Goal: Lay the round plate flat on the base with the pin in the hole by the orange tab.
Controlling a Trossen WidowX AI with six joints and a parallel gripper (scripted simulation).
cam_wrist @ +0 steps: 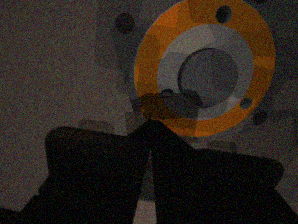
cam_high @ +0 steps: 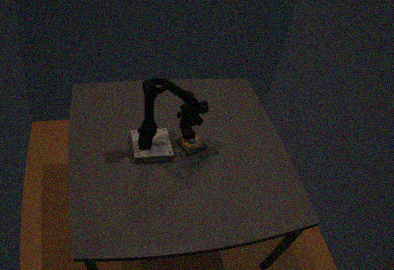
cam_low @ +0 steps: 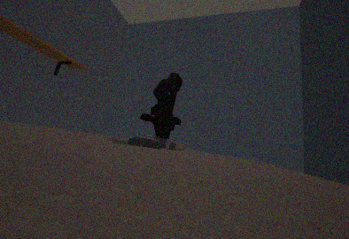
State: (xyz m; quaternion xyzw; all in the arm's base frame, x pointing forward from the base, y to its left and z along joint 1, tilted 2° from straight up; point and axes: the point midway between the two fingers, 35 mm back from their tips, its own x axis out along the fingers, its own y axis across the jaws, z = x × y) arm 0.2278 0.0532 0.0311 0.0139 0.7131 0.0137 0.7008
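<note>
Right now my gripper tip is 30 mm short of the round plate, 10 mm to the left of it and 10 mm above it. Round my gripper tip: base (40 mm ahead, 30 mm to the right, 20 mm below).
</note>
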